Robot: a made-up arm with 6 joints.
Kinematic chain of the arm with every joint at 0, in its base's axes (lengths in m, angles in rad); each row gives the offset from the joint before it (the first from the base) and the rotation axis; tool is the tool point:
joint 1: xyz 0 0 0.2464 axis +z
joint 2: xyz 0 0 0 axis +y
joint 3: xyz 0 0 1.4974 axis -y
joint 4: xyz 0 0 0 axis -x
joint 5: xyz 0.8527 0 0 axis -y
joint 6: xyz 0 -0.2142 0 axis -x
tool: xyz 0 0 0
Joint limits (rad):
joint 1: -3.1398..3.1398
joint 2: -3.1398..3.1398
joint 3: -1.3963..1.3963
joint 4: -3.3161..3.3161
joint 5: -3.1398..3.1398
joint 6: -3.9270..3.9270
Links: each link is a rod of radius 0.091 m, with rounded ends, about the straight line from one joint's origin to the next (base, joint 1, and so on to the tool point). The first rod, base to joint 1, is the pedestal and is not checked.
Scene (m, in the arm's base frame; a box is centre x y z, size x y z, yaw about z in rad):
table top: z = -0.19
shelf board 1: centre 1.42 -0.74 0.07 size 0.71 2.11 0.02 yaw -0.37
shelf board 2: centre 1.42 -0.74 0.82 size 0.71 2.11 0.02 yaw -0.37
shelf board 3: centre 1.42 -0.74 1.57 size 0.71 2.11 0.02 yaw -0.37
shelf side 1: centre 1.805 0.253 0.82 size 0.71 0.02 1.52 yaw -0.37
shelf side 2: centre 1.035 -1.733 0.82 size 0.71 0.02 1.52 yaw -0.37
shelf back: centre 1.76 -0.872 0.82 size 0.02 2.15 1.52 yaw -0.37
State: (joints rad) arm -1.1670 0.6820 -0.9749 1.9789 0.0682 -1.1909
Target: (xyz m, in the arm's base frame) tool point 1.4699 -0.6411 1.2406
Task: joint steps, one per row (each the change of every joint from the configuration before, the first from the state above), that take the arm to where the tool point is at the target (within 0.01 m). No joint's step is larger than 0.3 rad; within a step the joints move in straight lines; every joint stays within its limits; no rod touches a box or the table.
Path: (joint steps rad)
1: 0.1182 -0.2539 0.1751 -0.0024 -0.1300 0.0801
2: 0.1181 -0.2539 0.1751 -0.0025 -0.1300 0.0800
3: 0.1557 0.1232 0.2023 -0.0004 0.0866 -0.0533
4: 0.1557 0.1232 0.2023 -0.0005 0.0867 -0.0534
5: 0.1557 0.1232 0.2023 -0.0004 0.0867 -0.0534

